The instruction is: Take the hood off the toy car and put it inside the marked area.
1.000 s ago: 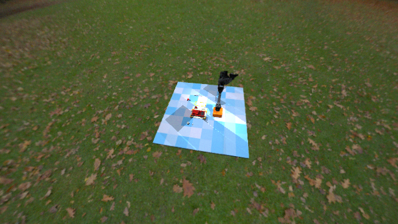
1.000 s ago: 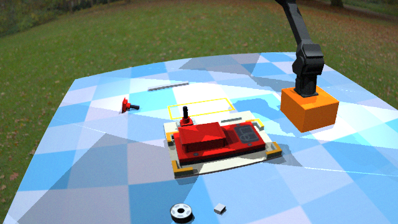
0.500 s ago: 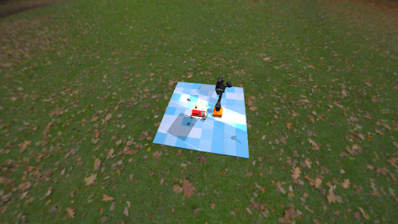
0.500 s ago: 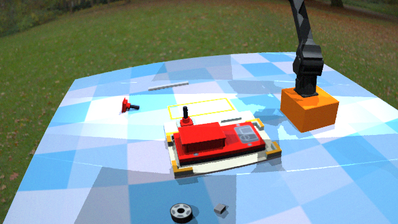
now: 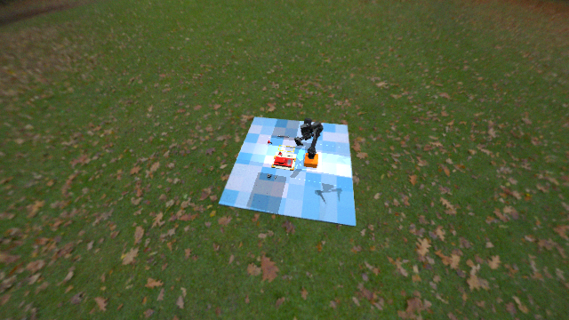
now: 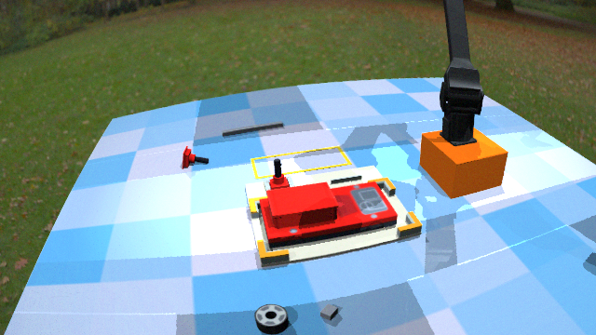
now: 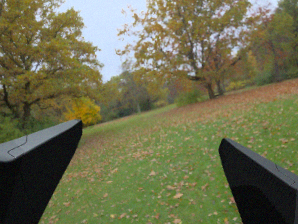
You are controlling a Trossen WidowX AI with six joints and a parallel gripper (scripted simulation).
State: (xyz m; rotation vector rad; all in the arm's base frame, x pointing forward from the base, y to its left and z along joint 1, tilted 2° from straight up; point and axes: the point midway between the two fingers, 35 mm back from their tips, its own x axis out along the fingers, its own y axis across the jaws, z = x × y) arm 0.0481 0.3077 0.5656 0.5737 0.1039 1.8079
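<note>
My gripper tip is now 620 mm above the hood, 290 mm short of it and 250 mm to the left of it. The rest, counted from my gripper tip: wheel 650 mm below, 370 mm ahead, 50 mm to the right; thin grey bar 650 mm to the right, 650 mm below, 320 mm ahead.
</note>
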